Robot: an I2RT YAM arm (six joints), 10 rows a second.
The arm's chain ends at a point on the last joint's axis. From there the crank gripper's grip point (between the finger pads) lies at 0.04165 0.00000 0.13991 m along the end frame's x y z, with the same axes.
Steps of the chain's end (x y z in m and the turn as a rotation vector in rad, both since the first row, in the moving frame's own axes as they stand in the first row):
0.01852 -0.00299 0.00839 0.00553 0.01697 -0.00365
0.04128 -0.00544 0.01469 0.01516 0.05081 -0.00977
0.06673 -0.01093 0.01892 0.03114 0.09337 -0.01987
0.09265 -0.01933 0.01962 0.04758 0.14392 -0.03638
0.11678 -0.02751 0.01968 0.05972 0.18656 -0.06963
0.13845 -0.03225 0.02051 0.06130 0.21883 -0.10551
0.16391 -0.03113 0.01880 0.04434 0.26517 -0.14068
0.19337 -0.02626 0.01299 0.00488 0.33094 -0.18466
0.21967 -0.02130 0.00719 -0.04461 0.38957 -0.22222
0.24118 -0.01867 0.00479 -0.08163 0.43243 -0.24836
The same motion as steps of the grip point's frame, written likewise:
0.02089 -0.00392 0.00766 0.00553 0.01697 -0.00365
0.04832 -0.00799 0.01238 0.01516 0.05081 -0.00977
0.07954 -0.01617 0.01435 0.03114 0.09337 -0.01987
0.11213 -0.02769 0.01201 0.04758 0.14392 -0.03638
0.14158 -0.03936 0.00920 0.05972 0.18656 -0.06963
0.16707 -0.04641 0.00776 0.06130 0.21883 -0.10551
0.19815 -0.04536 0.00278 0.04434 0.26517 -0.14068
0.23555 -0.03863 -0.00806 0.00488 0.33094 -0.18466
0.26891 -0.03052 -0.01886 -0.04461 0.38957 -0.22222
0.29546 -0.02571 -0.02531 -0.08163 0.43243 -0.24836

